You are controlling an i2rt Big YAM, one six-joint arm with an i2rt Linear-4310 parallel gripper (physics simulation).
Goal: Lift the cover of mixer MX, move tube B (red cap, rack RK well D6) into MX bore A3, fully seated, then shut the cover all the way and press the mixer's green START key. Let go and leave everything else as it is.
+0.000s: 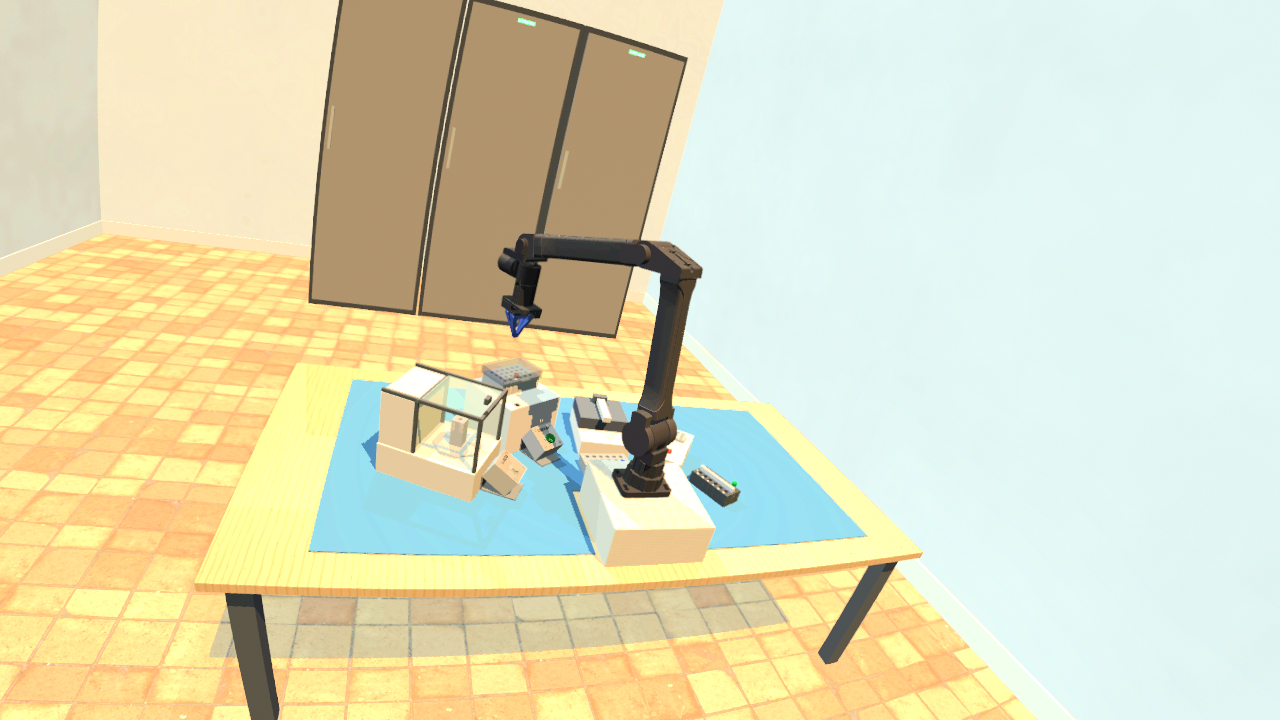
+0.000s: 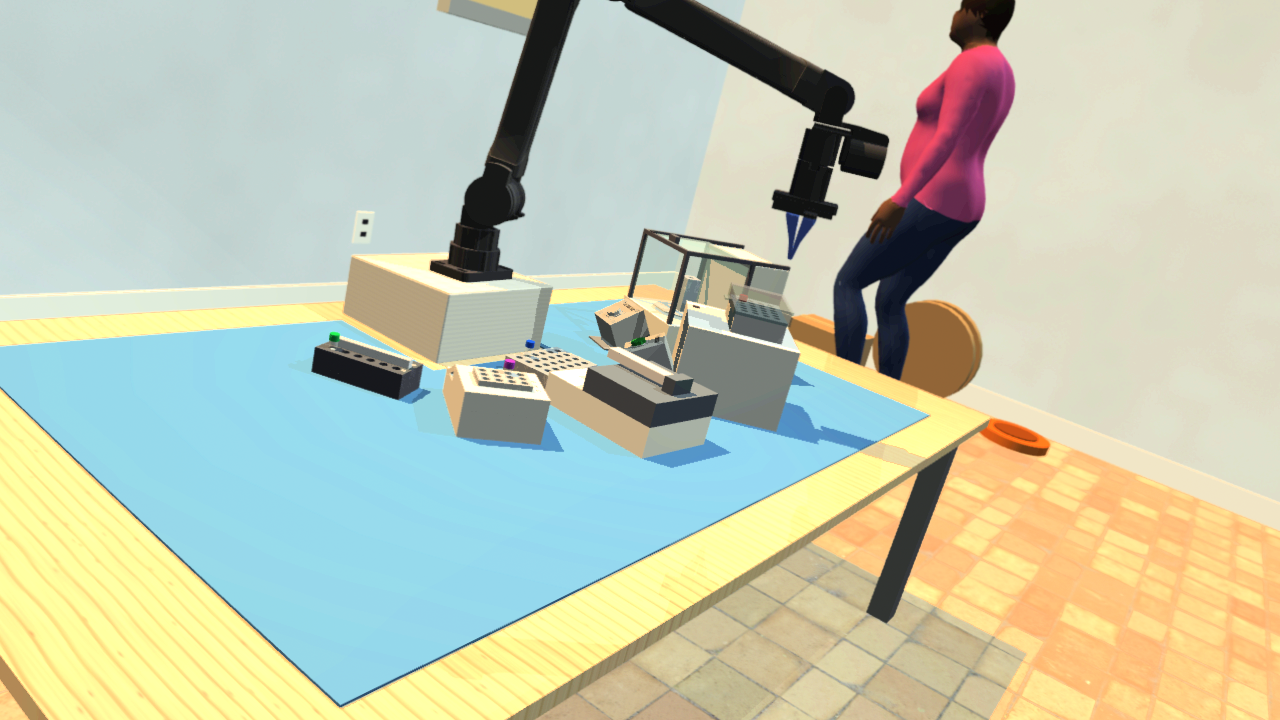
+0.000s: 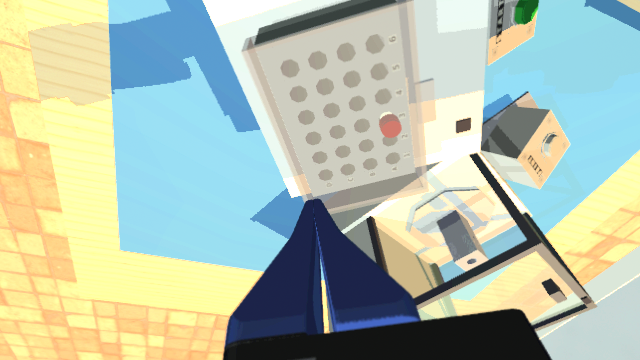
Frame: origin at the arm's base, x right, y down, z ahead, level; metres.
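Seen in the pictures: gripper, fingertip midpoint: point(image 1: 514, 337) point(image 2: 789, 259) point(image 3: 314, 209); arm's base, origin of the base link: point(image 1: 640, 485) point(image 2: 471, 274).
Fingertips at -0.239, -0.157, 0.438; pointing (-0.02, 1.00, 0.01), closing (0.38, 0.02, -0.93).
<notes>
Pixels of each thing's top centre, then the offset from my fingertips to it, as dx, dy, dz. "*": a spot on its surface instead.
- mixer, middle of its top: point(image 3: 450, 108) point(image 2: 723, 287) point(image 1: 528, 376) +0.036, +0.073, -0.082
- green key, middle of its top: point(image 3: 534, 10) point(image 2: 638, 336) point(image 1: 551, 435) +0.096, +0.188, -0.180
- Rack RK, middle of its top: point(image 2: 552, 360) point(image 1: 607, 462) +0.244, +0.233, -0.234
- glass-sided enclosure, middle of its top: point(image 3: 504, 320) point(image 2: 699, 239) point(image 1: 465, 390) -0.147, +0.040, -0.245
- grey-knob box, surface spot: point(image 3: 530, 145) point(image 2: 631, 313) * -0.025, +0.191, -0.277
- dark-topped device, middle of its top: point(image 2: 639, 357) point(image 1: 604, 408) +0.275, +0.161, -0.067
- small white block device, middle of its top: point(image 2: 499, 368) point(image 1: 671, 437) +0.455, +0.193, -0.166
- black rack, middle of its top: point(image 2: 371, 347) point(image 1: 717, 476) +0.529, +0.215, -0.330
The mixer point(image 1: 517, 420) point(image 2: 747, 380) point(image 3: 446, 145) is a pale box at the back. Its translucent cover point(image 1: 513, 365) point(image 2: 758, 293) point(image 3: 370, 195) lies over the bore block; I cannot tell whether it is fully shut. The red cap of tube B point(image 3: 390, 126) shows through the cover, upright at bore A3; its seating depth is unclear. A green key point(image 1: 550, 437) point(image 2: 637, 341) point(image 3: 526, 10) sits on a small tilted box beside the mixer. My gripper point(image 1: 514, 334) point(image 2: 791, 257) point(image 3: 314, 209) is shut and empty, in the air above the mixer. Rack RK point(image 2: 550, 360) stands near the arm's base.
A glass-sided enclosure point(image 1: 438, 438) point(image 2: 683, 268) point(image 3: 480, 270) stands beside the mixer, with a grey-knob box point(image 1: 503, 474) point(image 2: 621, 320) point(image 3: 530, 145) close by. A dark-topped device point(image 1: 597, 412) point(image 2: 648, 394), a small white block device point(image 2: 497, 407) and a black rack point(image 1: 715, 484) point(image 2: 366, 368) are also on the mat.
</notes>
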